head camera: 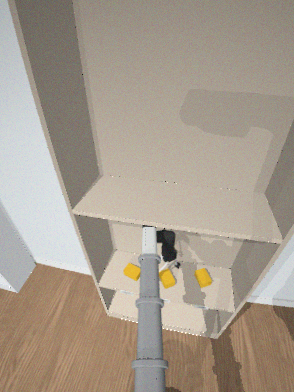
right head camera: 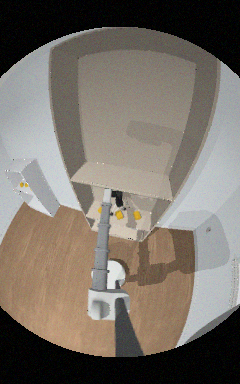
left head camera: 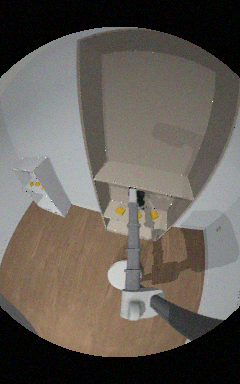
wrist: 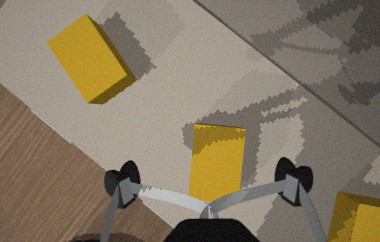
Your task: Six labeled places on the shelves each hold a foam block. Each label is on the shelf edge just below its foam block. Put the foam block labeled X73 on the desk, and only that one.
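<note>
Three yellow foam blocks lie on the lower shelf (head camera: 220, 294) (wrist: 160, 95) of the beige bookcase: a left block (head camera: 132, 271) (left head camera: 120, 211) (wrist: 90, 60), a middle block (head camera: 167, 278) (right head camera: 119, 215) (wrist: 217, 165) and a right block (head camera: 203, 277) (left head camera: 154, 214) (right head camera: 137, 215) (wrist: 367, 222). My gripper (head camera: 169, 267) (wrist: 206, 174) is open and empty, above the middle block; in the wrist view that block's near end shows between the spread fingers. Thin pale label strips sit along the shelf edge, too edge-on to read, so I cannot tell which block is X73. The desk does not show.
The bookcase's upper board (head camera: 175, 210) spans above the wrist. The arm (head camera: 149, 325) (left head camera: 132, 245) (right head camera: 102, 245) reaches in over the wood floor (head camera: 65, 325). A smaller white shelf unit (left head camera: 56, 192) (right head camera: 42, 192) with yellow blocks stands at the left.
</note>
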